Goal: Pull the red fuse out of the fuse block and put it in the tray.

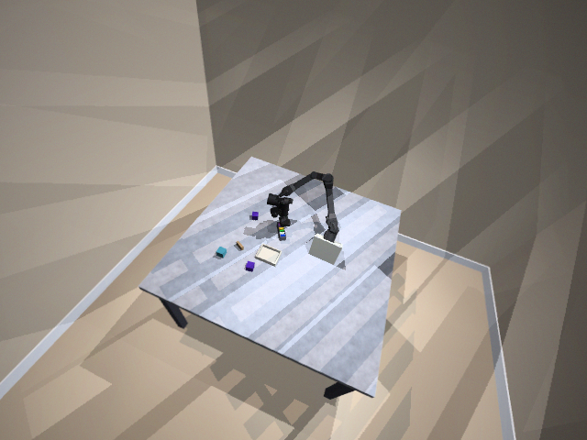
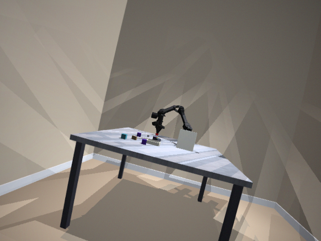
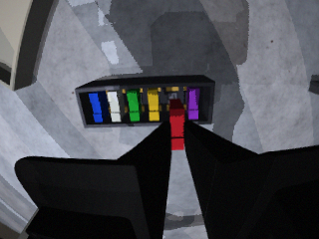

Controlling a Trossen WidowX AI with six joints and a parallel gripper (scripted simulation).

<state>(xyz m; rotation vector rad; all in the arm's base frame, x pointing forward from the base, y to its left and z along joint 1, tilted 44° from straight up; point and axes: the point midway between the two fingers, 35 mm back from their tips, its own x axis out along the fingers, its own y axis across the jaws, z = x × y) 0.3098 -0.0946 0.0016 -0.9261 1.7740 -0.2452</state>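
Now: gripper tip 22 cm to the right of the tray and 8 cm above it. From my gripper tip the other things lie so: cyan cube: 27 cm ahead, 31 cm to the left, 6 cm below; red fuse: 1 cm below; tan block: 19 cm ahead, 23 cm to the left, 6 cm below.
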